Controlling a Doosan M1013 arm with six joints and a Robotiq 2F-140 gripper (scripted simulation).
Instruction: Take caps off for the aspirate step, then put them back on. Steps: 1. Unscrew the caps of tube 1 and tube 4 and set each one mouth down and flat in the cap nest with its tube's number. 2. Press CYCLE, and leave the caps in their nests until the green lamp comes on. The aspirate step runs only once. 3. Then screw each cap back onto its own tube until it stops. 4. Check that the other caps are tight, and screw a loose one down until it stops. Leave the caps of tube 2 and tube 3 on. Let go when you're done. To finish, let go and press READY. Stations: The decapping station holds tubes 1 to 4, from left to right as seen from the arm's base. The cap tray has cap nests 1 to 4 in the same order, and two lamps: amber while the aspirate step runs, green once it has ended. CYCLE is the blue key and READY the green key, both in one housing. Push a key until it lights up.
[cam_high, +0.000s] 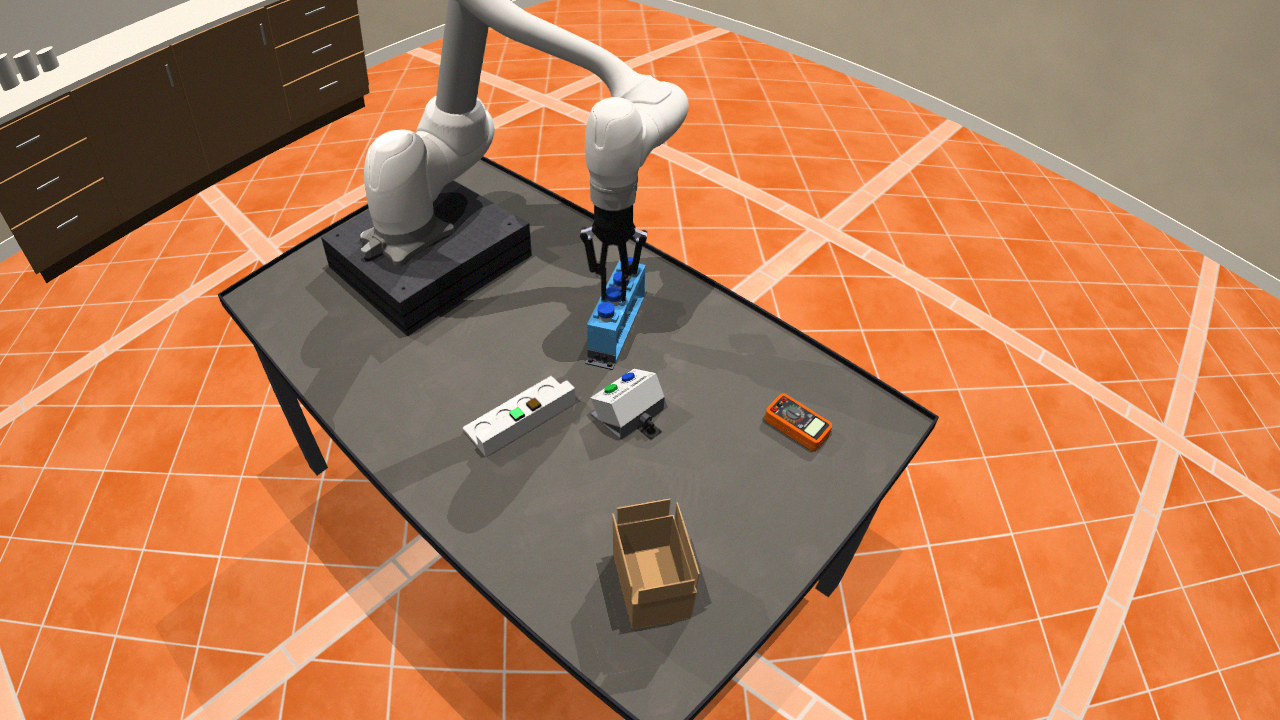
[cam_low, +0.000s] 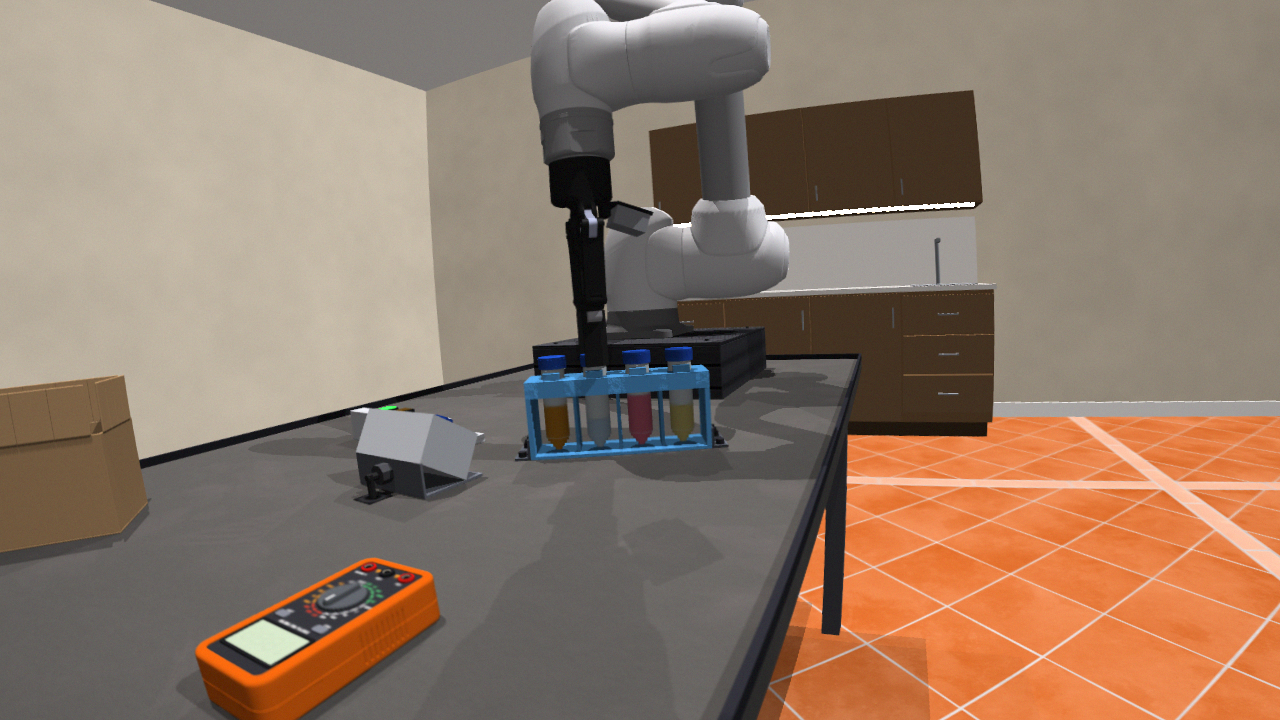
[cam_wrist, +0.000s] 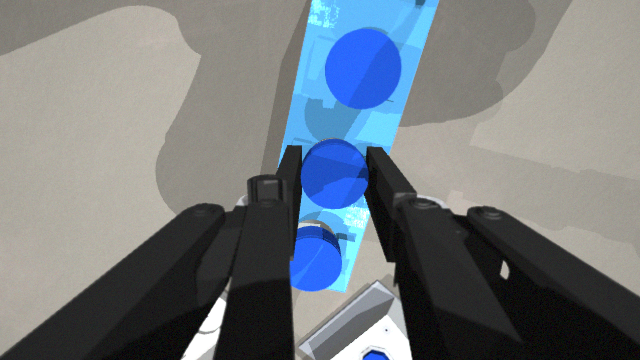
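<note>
The green key is 14 cm ahead of my hand, 17 cm to the right of it and 7 cm below it. From my hand the other things lie so: grey key housing (16 cm ahead, 15 cm to the right, 9 cm below); then blue key (15 cm ahead, 12 cm to the right, 7 cm below).
</note>
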